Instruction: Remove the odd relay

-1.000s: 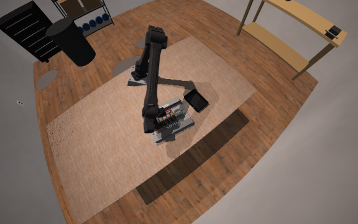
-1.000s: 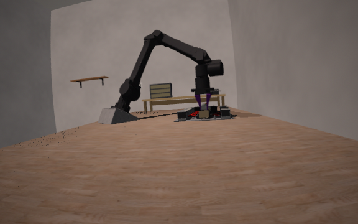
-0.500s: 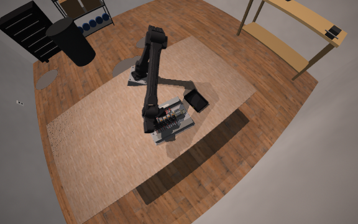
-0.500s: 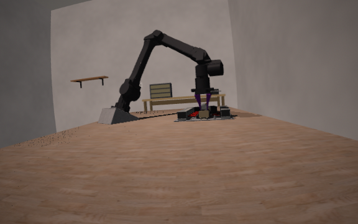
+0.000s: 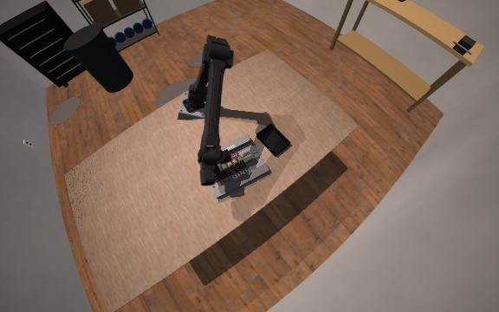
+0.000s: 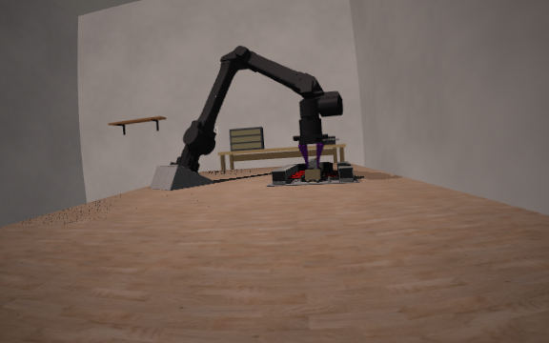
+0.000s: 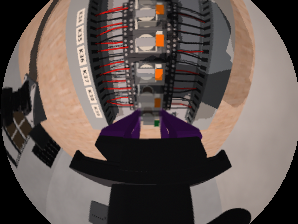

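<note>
My gripper is now right at the relay. The rest, counted from my hand: grey panel: 100 mm to the left, 50 mm below, 10 mm ahead; black tray: 370 mm to the left, 30 mm below, 10 mm ahead.
</note>
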